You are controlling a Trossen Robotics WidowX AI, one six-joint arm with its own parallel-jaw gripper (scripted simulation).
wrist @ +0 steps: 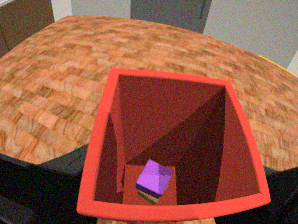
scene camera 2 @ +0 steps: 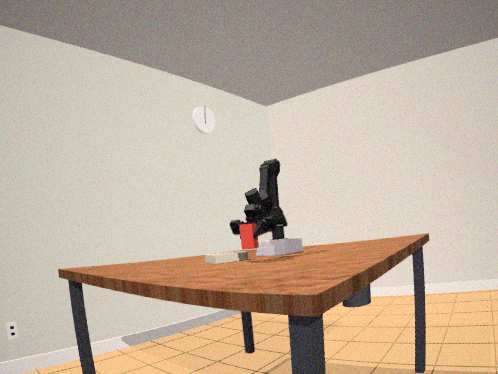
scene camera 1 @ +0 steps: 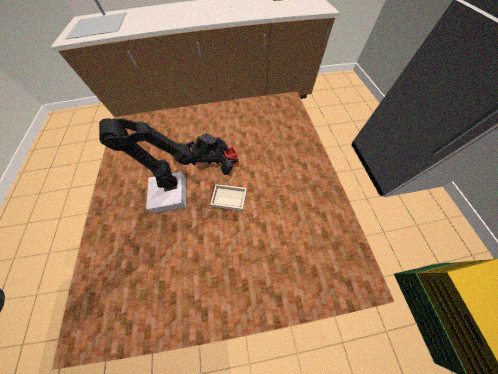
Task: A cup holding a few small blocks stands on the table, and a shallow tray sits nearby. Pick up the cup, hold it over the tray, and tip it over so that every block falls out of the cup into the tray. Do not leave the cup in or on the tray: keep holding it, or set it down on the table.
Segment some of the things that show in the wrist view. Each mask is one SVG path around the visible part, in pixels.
My gripper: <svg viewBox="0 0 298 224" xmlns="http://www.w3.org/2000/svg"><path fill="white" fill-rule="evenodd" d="M298 167L278 172L262 165L263 171L265 171L267 186L269 186L271 200L269 204L243 210L243 212L214 217L216 224L298 224ZM89 143L85 144L84 147L81 145L76 151L65 153L65 155L59 156L57 159L55 157L53 160L37 165L28 163L28 161L21 161L16 159L16 157L13 159L13 157L0 153L0 224L96 224L98 218L82 216L82 214L77 213L78 194L80 194L78 190L80 190L81 175L84 172L82 168L84 168L86 149L88 149Z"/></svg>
A red square cup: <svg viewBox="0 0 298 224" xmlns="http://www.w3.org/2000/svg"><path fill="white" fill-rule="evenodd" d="M110 68L100 105L98 105L96 117L94 117L93 131L89 137L89 147L86 149L84 168L82 168L84 172L82 172L80 190L78 190L80 194L78 194L77 198L78 214L104 218L104 220L180 222L226 216L226 214L243 212L243 210L269 204L271 201L269 186L267 186L265 171L263 171L261 163L262 160L259 157L261 155L259 155L257 143L255 143L253 133L251 133L250 124L247 123L246 115L243 113L241 103L239 103L230 81L212 79L212 77L185 75L185 73ZM148 159L173 171L168 189L165 190L165 193L162 194L156 205L150 204L150 202L138 196L138 189L136 189L136 181L138 176L141 175L142 169L145 168Z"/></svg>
A purple block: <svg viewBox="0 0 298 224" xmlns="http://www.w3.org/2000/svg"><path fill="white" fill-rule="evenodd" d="M148 159L141 175L138 176L136 189L149 194L149 196L160 198L164 194L169 180L172 179L173 171Z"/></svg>
